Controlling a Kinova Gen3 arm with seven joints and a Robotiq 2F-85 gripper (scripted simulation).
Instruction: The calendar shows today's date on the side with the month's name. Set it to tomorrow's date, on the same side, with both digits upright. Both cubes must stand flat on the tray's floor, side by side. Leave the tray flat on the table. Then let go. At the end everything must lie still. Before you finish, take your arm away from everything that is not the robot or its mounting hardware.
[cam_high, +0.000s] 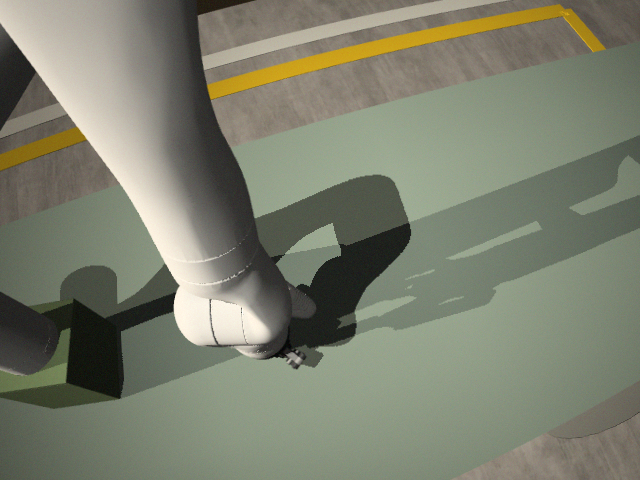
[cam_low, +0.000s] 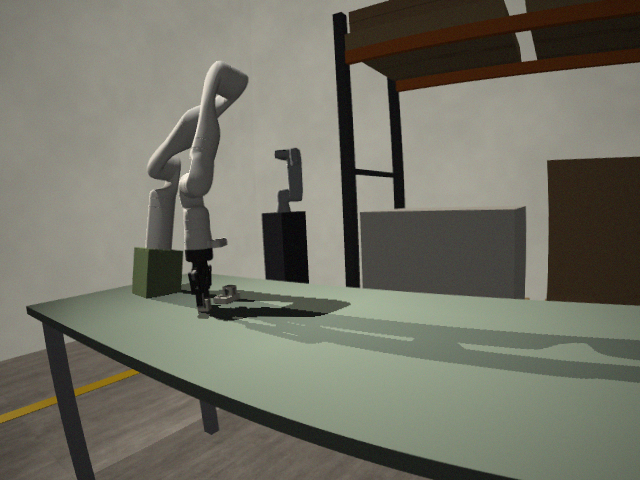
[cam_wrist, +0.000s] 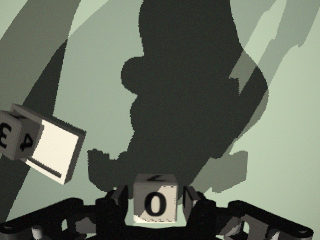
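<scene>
Right now the white cube is 10 mm below my hand. Round my hand: white tray 100 mm to the left, 50 mm behind, 20 mm below.
</scene>
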